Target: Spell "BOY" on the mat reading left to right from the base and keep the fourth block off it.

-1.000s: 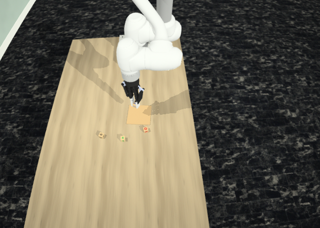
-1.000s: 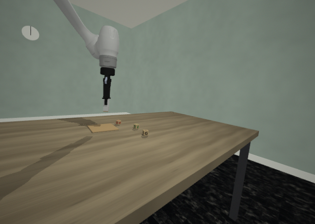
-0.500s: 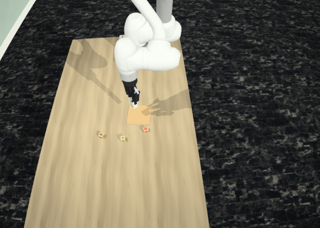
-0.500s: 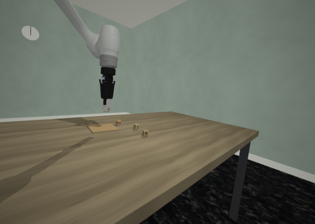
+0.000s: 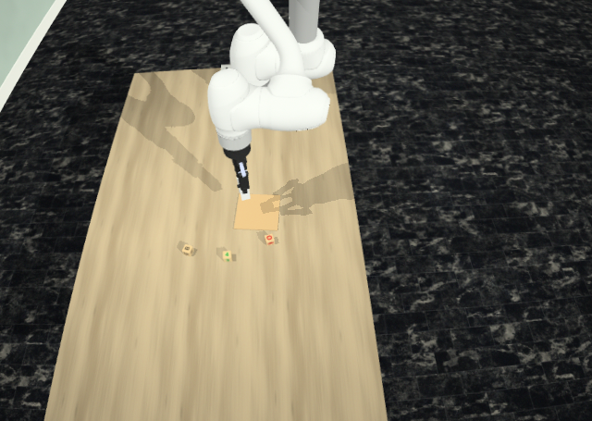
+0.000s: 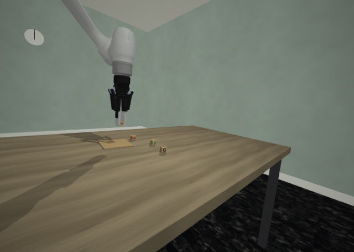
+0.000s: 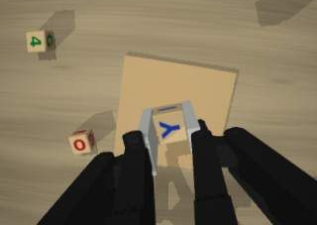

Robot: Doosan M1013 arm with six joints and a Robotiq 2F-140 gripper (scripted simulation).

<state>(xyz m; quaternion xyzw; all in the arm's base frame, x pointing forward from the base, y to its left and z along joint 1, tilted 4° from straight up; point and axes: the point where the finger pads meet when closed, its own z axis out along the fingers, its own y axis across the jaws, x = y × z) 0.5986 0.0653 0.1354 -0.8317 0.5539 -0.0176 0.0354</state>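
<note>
Right now the tan square mat is 1 cm behind my hand, 3 cm to the left of it and 14 cm below it.
</note>
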